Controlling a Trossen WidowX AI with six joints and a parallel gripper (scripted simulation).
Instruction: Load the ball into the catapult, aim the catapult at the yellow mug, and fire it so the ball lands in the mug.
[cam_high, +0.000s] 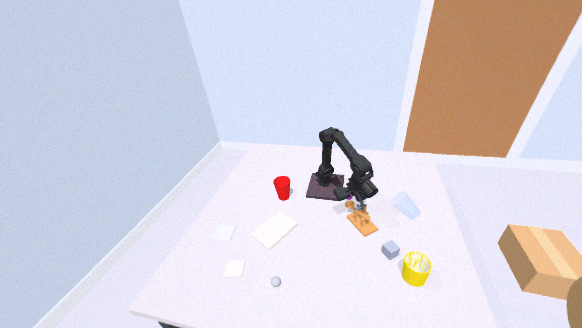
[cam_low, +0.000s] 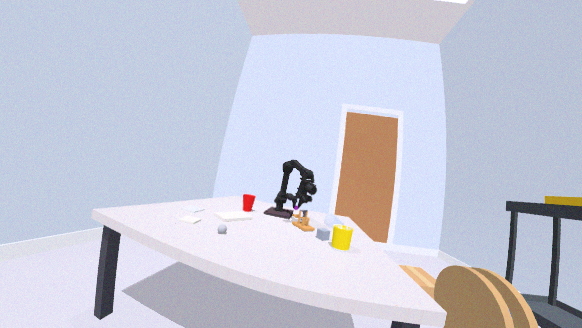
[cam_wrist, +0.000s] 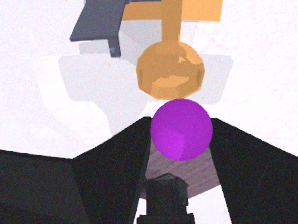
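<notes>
Right now the wooden catapult is 6 cm to the left of my gripper tip, 5 cm below it and 2 cm ahead of it. The rest, counted from my gripper tip: purple ball: 1 cm above; grey cube: 23 cm to the left, 18 cm ahead, 7 cm below; red cup: 37 cm to the right, 7 cm below, 3 cm ahead.
</notes>
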